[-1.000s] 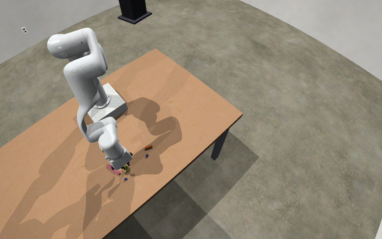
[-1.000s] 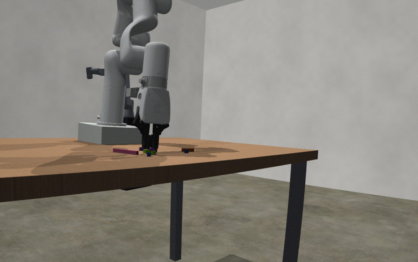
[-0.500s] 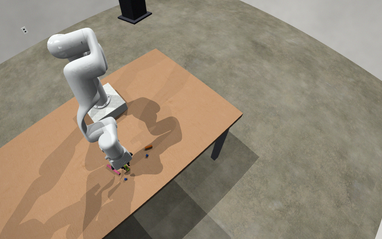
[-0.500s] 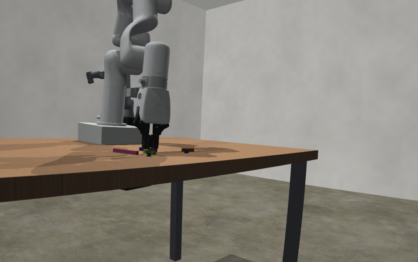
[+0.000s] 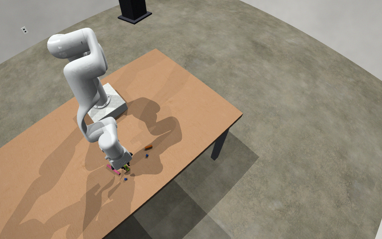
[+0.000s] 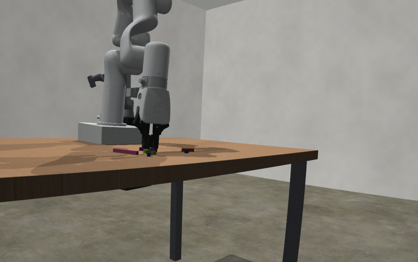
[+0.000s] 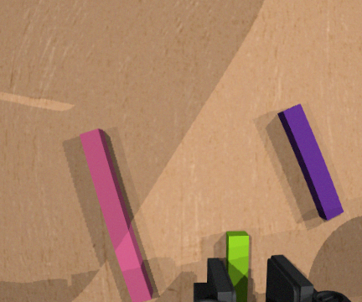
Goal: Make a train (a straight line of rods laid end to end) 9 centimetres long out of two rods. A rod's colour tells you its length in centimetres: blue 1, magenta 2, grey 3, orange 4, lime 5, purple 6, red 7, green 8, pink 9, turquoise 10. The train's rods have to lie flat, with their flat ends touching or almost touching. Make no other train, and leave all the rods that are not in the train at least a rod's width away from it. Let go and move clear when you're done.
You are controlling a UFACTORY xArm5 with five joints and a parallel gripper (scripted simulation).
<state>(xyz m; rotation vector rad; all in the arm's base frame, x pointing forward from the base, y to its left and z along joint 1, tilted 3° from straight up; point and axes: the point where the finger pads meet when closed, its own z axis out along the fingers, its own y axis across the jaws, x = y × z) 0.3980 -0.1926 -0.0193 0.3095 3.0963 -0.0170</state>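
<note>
Right now the lime rod is 3 cm below my hand. Round my hand: pink rod (6 cm to the right, 4 cm behind, 3 cm below); purple rod (5 cm to the left, 5 cm behind, 3 cm below); orange rod (16 cm to the left, 3 cm below, 2 cm ahead).
</note>
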